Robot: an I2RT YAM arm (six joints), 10 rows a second.
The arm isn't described. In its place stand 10 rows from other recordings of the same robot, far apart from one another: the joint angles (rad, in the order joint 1, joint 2, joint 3, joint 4, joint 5, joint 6), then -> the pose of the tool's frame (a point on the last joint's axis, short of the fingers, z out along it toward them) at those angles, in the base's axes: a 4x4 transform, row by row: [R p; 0 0 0 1], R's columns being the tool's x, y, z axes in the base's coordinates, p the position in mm.
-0.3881 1.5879 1.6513 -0.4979 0.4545 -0.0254 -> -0.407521, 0.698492, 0.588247, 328.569; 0.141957, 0.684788, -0.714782, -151.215; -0.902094, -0.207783, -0.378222, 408.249; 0, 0, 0, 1
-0.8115 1.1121 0.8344 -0.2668 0.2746 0.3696 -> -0.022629, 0.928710, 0.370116, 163.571; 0.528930, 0.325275, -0.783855, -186.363; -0.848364, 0.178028, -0.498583, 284.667; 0, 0, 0, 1
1.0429 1.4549 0.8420 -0.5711 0.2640 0.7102 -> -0.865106, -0.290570, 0.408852, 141.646; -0.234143, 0.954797, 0.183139, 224.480; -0.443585, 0.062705, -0.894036, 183.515; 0, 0, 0, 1
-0.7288 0.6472 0.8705 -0.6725 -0.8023 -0.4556 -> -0.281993, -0.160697, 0.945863, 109.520; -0.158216, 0.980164, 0.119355, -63.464; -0.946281, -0.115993, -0.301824, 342.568; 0, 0, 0, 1
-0.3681 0.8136 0.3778 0.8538 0.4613 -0.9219 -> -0.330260, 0.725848, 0.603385, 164.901; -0.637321, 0.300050, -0.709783, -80.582; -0.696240, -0.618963, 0.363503, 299.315; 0, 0, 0, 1
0.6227 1.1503 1.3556 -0.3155 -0.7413 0.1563 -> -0.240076, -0.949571, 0.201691, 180.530; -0.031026, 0.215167, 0.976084, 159.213; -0.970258, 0.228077, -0.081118, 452.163; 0, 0, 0, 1
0.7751 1.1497 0.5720 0.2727 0.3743 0.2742 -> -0.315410, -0.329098, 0.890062, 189.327; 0.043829, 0.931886, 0.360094, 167.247; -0.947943, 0.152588, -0.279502, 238.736; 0, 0, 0, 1
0.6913 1.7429 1.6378 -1.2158 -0.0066 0.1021 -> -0.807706, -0.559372, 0.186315, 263.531; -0.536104, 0.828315, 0.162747, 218.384; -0.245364, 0.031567, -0.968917, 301.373; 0, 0, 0, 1
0.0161 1.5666 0.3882 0.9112 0.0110 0.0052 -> -0.264023, -0.004117, 0.964508, 273.699; 0.000949, 0.999989, 0.004529, 4.016; -0.964516, 0.002111, -0.264016, 145.128; 0, 0, 0, 1
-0.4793 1.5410 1.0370 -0.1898 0.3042 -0.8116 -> -0.857952, 0.031920, 0.512737, 295.575; -0.334077, 0.723545, -0.604048, -165.634; -0.390270, -0.689538, -0.610104, 242.566; 0, 0, 0, 1
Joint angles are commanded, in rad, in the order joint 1, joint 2, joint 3, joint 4, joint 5, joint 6. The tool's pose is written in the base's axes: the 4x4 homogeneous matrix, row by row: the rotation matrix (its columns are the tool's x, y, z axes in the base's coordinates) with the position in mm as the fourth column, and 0 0 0 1 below. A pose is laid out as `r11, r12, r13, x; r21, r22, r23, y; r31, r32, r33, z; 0, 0, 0, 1`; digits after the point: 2 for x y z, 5 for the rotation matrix.
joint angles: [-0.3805 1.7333 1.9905 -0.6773 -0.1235 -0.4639]
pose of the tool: -0.45684, 0.06677, 0.88704, 358.36; -0.29550, 0.92916, -0.22213, -138.62; -0.83903, -0.36360, -0.40475, 449.78; 0, 0, 0, 1
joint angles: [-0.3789 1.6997 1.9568 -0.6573 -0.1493 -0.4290]
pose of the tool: -0.42838, 0.06633, 0.90116, 351.48; -0.27218, 0.94151, -0.19868, -134.24; -0.86163, -0.33039, -0.38527, 453.09; 0, 0, 0, 1
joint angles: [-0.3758 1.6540 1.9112 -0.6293 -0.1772 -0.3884]
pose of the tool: -0.39198, 0.06491, 0.91768, 342.02; -0.24609, 0.95376, -0.17257, -128.20; -0.88645, -0.29348, -0.35788, 457.29; 0, 0, 0, 1
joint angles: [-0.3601 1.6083 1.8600 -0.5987 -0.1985 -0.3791]
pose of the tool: -0.35929, 0.04191, 0.93229, 334.37; -0.25241, 0.95739, -0.14031, -118.40; -0.89845, -0.28572, -0.33340, 459.41; 0, 0, 0, 1
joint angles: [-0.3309 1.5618 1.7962 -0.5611 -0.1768 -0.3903]
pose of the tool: -0.34243, 0.03461, 0.93891, 328.57; -0.27838, 0.95071, -0.13657, -106.25; -0.89735, -0.30814, -0.31592, 457.76; 0, 0, 0, 1
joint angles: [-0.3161 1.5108 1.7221 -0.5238 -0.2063 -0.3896]
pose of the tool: -0.31551, -0.00090, 0.94892, 320.39; -0.28795, 0.95294, -0.09484, -97.12; -0.90418, -0.30317, -0.30092, 453.61; 0, 0, 0, 1
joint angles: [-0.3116 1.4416 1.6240 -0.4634 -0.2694 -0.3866]
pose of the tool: -0.26413, -0.05125, 0.96312, 307.60; -0.29675, 0.95446, -0.03060, -89.12; -0.91770, -0.29389, -0.26731, 448.71; 0, 0, 0, 1
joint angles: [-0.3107 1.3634 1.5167 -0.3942 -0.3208 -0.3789]
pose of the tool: -0.21051, -0.08535, 0.97386, 292.18; -0.30108, 0.95342, 0.01848, -82.03; -0.93007, -0.28932, -0.22641, 442.84; 0, 0, 0, 1
